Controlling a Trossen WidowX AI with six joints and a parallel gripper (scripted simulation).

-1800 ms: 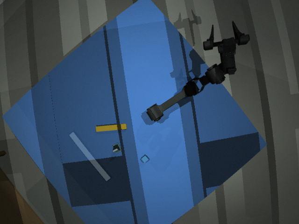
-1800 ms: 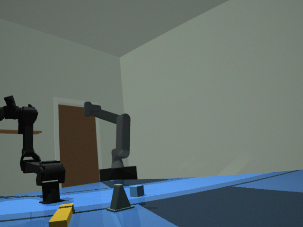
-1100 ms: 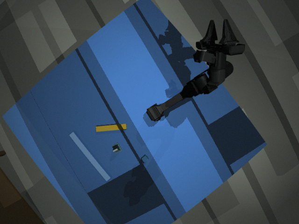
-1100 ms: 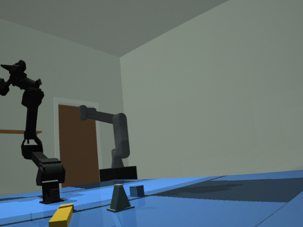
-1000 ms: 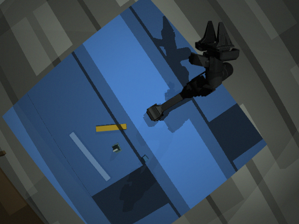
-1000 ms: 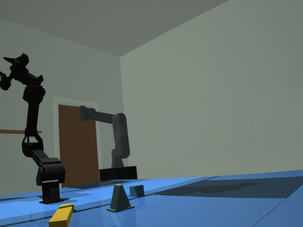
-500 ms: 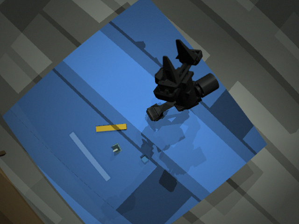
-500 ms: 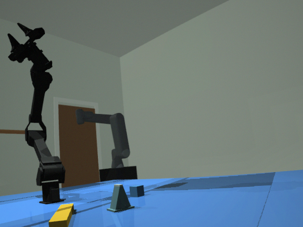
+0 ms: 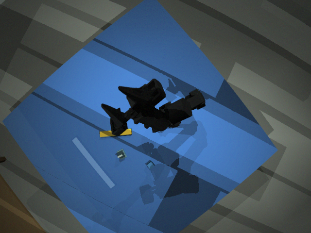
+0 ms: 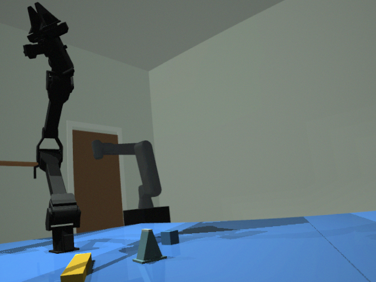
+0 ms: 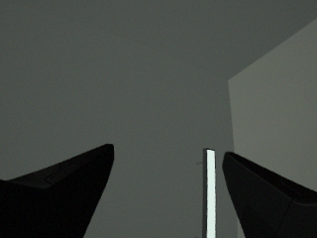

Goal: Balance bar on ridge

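Right now the bar is 67 cm below my gripper tip, 19 cm ahead of it and 3 cm to the left of it. Also, from my gripper tip: blue cube (66 cm below, 31 cm to the left, 15 cm ahead).
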